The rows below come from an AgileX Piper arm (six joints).
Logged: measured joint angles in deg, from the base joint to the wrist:
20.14 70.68 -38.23 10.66 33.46 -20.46
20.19 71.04 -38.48 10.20 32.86 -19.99
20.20 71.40 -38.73 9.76 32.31 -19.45
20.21 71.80 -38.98 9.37 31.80 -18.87
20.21 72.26 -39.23 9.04 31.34 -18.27
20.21 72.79 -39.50 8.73 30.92 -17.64
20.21 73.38 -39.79 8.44 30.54 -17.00
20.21 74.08 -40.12 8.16 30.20 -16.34
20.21 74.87 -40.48 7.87 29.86 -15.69
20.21 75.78 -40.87 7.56 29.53 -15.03
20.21 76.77 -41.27 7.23 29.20 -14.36
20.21 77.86 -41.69 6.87 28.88 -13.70
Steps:
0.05 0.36 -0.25 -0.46 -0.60 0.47
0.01 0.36 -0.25 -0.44 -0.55 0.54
0.01 0.40 -0.25 -0.39 -0.51 0.58
0.00 0.46 -0.25 -0.33 -0.46 0.60
0.00 0.53 -0.27 -0.31 -0.42 0.63
0.00 0.59 -0.29 -0.29 -0.38 0.64
0.00 0.70 -0.33 -0.28 -0.34 0.66
0.00 0.79 -0.36 -0.29 -0.34 0.65
0.00 0.91 -0.39 -0.31 -0.33 0.66
0.00 0.99 -0.40 -0.33 -0.33 0.67
0.00 1.09 -0.42 -0.36 -0.32 0.66

